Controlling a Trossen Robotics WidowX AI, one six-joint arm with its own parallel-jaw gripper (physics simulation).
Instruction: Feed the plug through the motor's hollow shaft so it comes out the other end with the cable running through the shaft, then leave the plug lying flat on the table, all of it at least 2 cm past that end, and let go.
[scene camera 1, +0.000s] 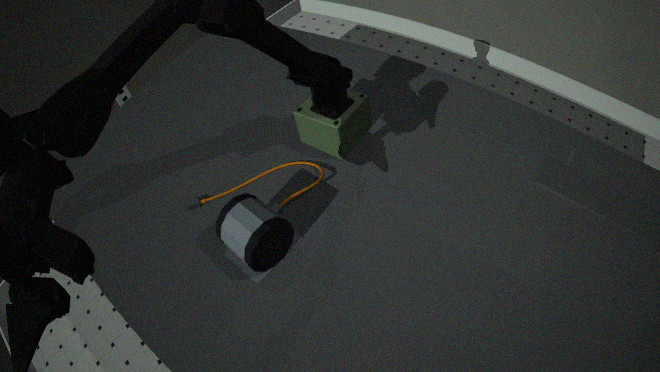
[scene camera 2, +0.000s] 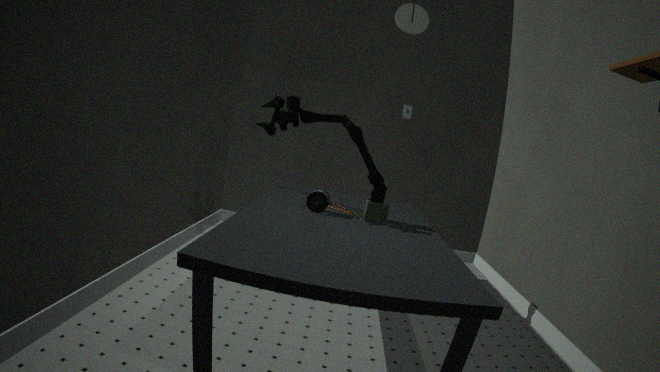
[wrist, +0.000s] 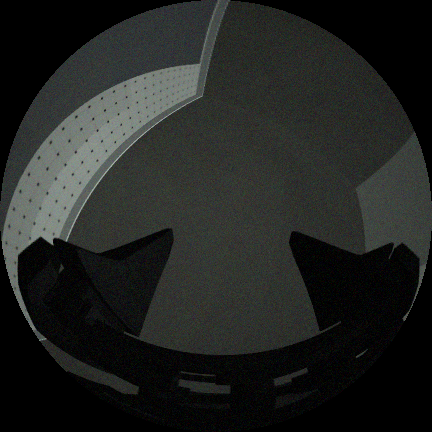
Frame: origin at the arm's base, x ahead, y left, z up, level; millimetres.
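Seen in the pictures: gripper, between the fingertips: (scene camera 2: 259, 115) (wrist: 233, 236); arm's base, origin of its link: (scene camera 1: 332, 105) (scene camera 2: 377, 202).
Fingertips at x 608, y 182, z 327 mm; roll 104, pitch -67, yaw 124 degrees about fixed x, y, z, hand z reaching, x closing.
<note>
Offsets run from my fingertips to a thing's top centre. "spot": to the spot under its first point. Level surfaces: height alone.
The motor {dz -315, dx -327, dy -137 mm} (scene camera 1: 241, 226) (scene camera 2: 318, 201) is a silver drum with black end faces, on its side on the table. Its shaft opening cannot be made out. An orange cable (scene camera 1: 300, 163) (scene camera 2: 343, 209) leaves its side, curves in a loop and runs outside the motor. The small dark plug {spot: dz -405, dx -322, dy -314 mm} (scene camera 1: 202, 199) is at the cable's free end, beside the motor's far end in scene camera 1; it cannot be made out in scene camera 2. My gripper (scene camera 2: 260, 114) (wrist: 233, 236) is open and empty, high above the table and apart from motor and plug. Part of it shows at the left in scene camera 1.
The arm stands on a green base block (scene camera 1: 320, 134) (scene camera 2: 376, 212) behind the cable loop. The dark table {dz -417 mm} (scene camera 1: 425, 250) (scene camera 2: 320, 250) has its front edge towards scene camera 2. The wrist view faces the walls, with tiled floor (wrist: 65, 165) at its left.
</note>
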